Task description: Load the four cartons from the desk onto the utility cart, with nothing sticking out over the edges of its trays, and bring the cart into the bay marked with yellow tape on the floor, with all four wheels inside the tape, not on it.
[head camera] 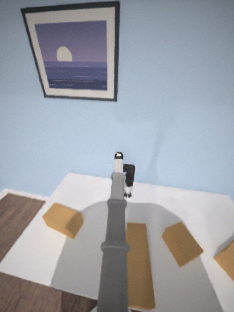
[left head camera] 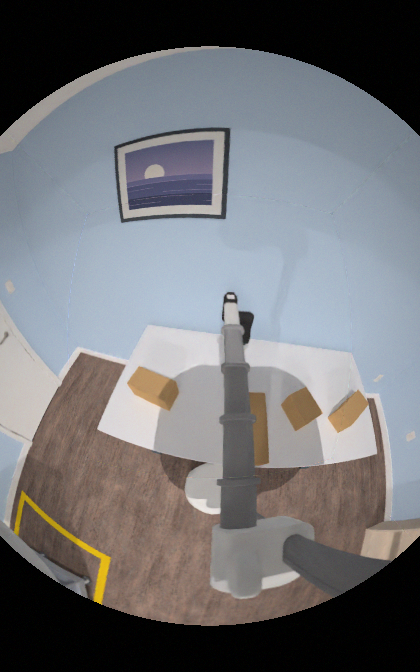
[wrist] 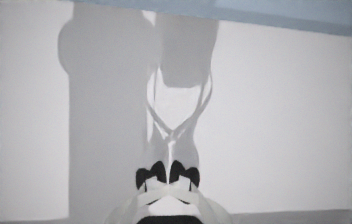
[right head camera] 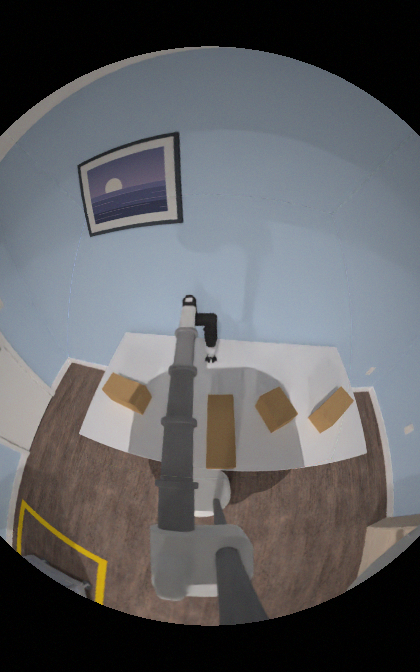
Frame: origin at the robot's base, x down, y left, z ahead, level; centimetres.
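Seen in the pictures: gripper, fingertip midpoint: (head camera: pixel 127 197) (wrist: pixel 167 174).
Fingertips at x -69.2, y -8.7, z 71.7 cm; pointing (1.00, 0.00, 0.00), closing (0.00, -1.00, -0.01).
Note:
A point is followed by its place in that frame.
Four orange-brown cartons lie apart on the white desk (head camera: pixel 30 265) {x -69.3, y 44.3, z 25.4 cm} (left head camera: pixel 120 420) (right head camera: pixel 100 425) (wrist: pixel 275 125) {x -69.3, y -21.2, z 76.9 cm}: a left carton (head camera: pixel 62 220) {x -81.1, y 31.9, z 44.0 cm} (left head camera: pixel 152 387) (right head camera: pixel 127 393), a long carton (head camera: pixel 140 265) {x -81.1, y -12.2, z 25.7 cm} (left head camera: pixel 260 430) (right head camera: pixel 220 432) reaching the front edge, a third carton (head camera: pixel 182 243) {x -81.1, y -35.7, z 35.4 cm} (left head camera: pixel 301 408) (right head camera: pixel 276 409) and a right carton (left head camera: pixel 348 411) (right head camera: pixel 331 409). My gripper (head camera: pixel 128 195) {x -69.2, y -8.7, z 71.7 cm} (right head camera: pixel 211 359) (wrist: pixel 167 174) {x -69.2, y -8.7, z 71.7 cm} is shut and empty, over the back of the desk behind the long carton. Part of the grey utility cart (left head camera: pixel 65 575) (right head camera: pixel 60 575) shows by the yellow tape (left head camera: pixel 102 575) (right head camera: pixel 101 575); its wheels are hidden.
The extended arm (head camera: pixel 115 250) {x -111.6, y -0.1, z 21.8 cm} (left head camera: pixel 237 445) (right head camera: pixel 178 450) crosses above the desk. The wall with a framed picture (head camera: pixel 112 75) {x -153.7, y 6.1, z 94.9 cm} (left head camera: pixel 225 175) stands behind it. A light wooden piece (left head camera: pixel 382 540) (right head camera: pixel 382 542) stands at lower right, and a pale door (left head camera: pixel 22 390) is at left.

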